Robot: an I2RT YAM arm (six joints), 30 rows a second.
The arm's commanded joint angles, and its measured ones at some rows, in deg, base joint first. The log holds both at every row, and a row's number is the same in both.
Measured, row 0: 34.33 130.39 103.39 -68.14 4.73 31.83
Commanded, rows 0 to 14: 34.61 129.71 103.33 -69.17 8.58 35.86; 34.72 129.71 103.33 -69.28 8.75 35.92; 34.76 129.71 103.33 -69.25 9.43 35.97; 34.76 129.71 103.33 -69.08 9.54 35.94; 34.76 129.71 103.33 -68.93 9.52 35.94; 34.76 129.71 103.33 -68.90 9.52 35.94; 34.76 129.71 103.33 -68.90 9.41 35.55; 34.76 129.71 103.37 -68.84 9.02 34.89; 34.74 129.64 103.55 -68.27 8.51 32.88; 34.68 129.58 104.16 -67.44 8.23 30.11; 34.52 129.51 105.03 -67.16 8.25 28.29; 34.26 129.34 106.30 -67.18 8.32 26.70; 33.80 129.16 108.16 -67.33 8.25 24.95; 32.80 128.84 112.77 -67.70 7.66 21.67; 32.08 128.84 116.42 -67.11 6.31 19.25
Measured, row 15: 34.00 130.43 107.53 -68.03 7.29 27.42
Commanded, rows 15 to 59: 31.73 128.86 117.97 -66.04 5.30 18.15; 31.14 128.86 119.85 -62.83 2.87 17.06; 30.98 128.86 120.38 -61.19 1.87 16.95; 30.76 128.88 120.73 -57.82 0.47 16.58; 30.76 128.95 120.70 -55.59 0.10 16.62; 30.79 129.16 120.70 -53.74 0.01 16.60; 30.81 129.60 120.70 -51.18 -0.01 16.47; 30.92 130.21 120.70 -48.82 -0.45 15.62; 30.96 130.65 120.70 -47.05 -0.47 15.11; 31.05 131.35 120.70 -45.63 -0.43 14.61; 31.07 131.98 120.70 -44.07 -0.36 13.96; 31.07 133.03 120.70 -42.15 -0.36 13.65; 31.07 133.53 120.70 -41.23 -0.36 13.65; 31.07 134.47 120.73 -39.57 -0.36 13.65; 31.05 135.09 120.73 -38.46 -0.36 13.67; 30.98 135.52 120.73 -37.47 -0.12 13.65; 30.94 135.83 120.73 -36.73 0.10 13.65; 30.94 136.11 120.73 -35.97 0.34 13.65; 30.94 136.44 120.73 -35.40 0.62 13.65; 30.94 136.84 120.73 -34.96 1.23 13.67; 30.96 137.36 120.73 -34.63 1.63 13.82; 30.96 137.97 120.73 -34.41 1.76 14.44; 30.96 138.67 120.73 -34.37 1.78 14.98; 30.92 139.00 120.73 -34.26 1.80 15.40; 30.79 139.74 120.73 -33.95 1.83 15.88; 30.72 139.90 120.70 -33.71 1.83 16.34; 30.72 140.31 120.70 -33.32 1.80 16.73; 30.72 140.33 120.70 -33.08 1.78 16.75; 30.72 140.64 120.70 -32.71 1.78 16.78; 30.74 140.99 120.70 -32.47 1.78 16.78; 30.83 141.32 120.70 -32.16 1.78 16.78; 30.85 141.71 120.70 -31.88 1.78 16.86; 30.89 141.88 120.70 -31.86 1.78 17.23; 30.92 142.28 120.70 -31.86 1.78 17.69; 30.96 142.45 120.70 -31.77 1.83 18.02; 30.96 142.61 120.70 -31.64 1.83 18.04; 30.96 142.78 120.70 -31.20 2.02 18.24; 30.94 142.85 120.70 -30.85 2.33 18.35; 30.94 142.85 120.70 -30.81 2.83 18.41; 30.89 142.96 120.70 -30.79 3.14 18.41; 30.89 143.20 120.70 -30.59 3.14 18.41; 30.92 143.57 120.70 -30.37 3.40 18.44; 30.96 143.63 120.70 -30.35 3.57 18.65; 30.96 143.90 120.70 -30.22 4.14 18.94; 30.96 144.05 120.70 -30.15 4.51 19.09
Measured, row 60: 30.92 142.15 120.29 -30.33 2.52 17.78
